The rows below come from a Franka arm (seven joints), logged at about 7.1 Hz.
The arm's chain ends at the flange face. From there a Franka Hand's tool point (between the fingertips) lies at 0.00 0.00 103.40 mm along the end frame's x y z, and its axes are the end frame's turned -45 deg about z.
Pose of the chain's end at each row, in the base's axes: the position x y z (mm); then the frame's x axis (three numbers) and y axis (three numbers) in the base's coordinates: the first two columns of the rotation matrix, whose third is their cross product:
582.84 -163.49 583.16 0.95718 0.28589 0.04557 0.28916 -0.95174 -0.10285
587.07 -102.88 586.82 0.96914 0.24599 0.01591 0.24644 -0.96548 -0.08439
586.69 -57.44 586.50 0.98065 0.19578 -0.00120 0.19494 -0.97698 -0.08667
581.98 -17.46 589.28 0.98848 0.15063 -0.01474 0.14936 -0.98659 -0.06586
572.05 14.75 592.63 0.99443 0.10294 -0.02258 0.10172 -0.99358 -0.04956
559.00 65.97 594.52 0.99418 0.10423 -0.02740 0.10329 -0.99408 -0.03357
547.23 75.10 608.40 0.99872 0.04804 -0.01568 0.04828 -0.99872 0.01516
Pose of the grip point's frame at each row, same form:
584.28 -151.95 480.42 0.47236 0.87514 0.10495 0.88130 -0.47083 -0.04050
586.51 -94.02 483.80 0.51103 0.85664 0.07092 0.85954 -0.50876 -0.04842
584.81 -48.68 483.49 0.55558 0.82927 0.06044 0.83127 -0.55239 -0.06213
579.45 -10.96 486.12 0.59335 0.80414 0.03615 0.80457 -0.59111 -0.05699
569.20 19.61 489.38 0.63124 0.77536 0.01908 0.77510 -0.62978 -0.05101
555.82 69.13 491.22 0.62995 0.77662 0.00436 0.77603 -0.62922 -0.04311
545.69 73.46 505.02 0.67206 0.74017 -0.02181 0.74034 -0.67223 -0.00037

